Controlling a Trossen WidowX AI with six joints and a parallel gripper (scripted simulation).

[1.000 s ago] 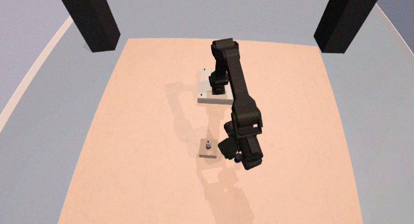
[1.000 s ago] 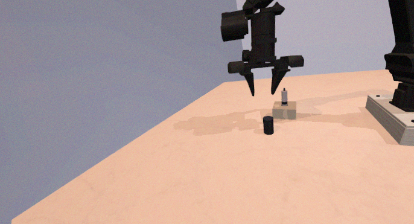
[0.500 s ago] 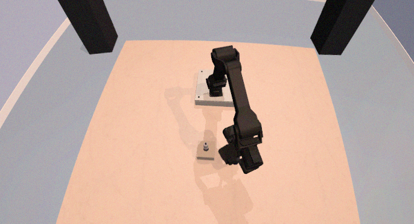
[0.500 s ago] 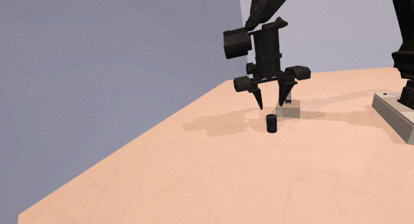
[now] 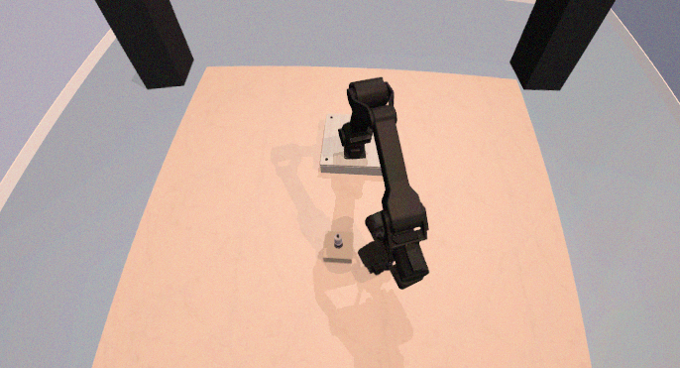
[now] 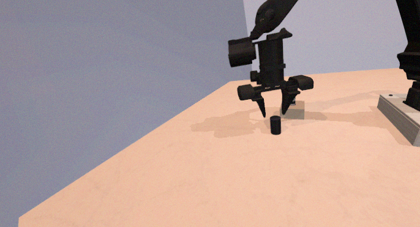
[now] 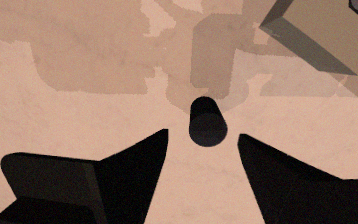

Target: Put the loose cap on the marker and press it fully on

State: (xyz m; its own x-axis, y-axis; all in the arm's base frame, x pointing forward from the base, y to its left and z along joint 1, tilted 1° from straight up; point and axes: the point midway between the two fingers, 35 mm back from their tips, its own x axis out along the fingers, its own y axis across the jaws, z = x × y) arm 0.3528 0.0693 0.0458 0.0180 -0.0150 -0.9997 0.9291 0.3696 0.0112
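Right now the dark cap is 3 cm below my gripper tip. The rest, counted from my gripper tip: beige holder block 5 cm behind, 13 cm to the right, 4 cm below.
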